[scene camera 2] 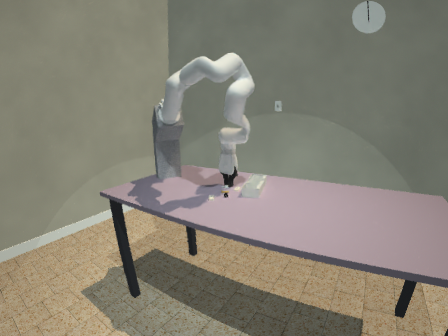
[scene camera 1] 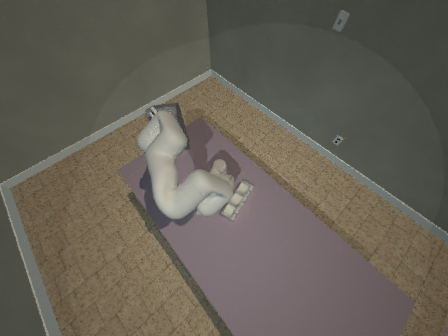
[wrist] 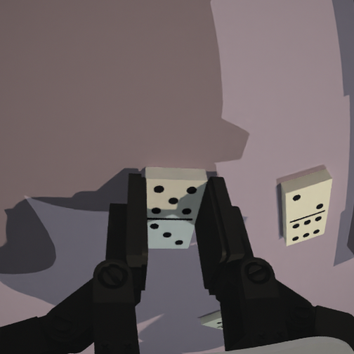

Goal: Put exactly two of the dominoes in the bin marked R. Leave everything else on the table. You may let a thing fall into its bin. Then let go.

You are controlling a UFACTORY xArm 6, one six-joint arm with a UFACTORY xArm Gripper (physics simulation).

Labels:
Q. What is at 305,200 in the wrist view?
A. A white domino.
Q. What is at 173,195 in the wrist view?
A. A white domino.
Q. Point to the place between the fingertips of my gripper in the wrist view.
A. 171,197

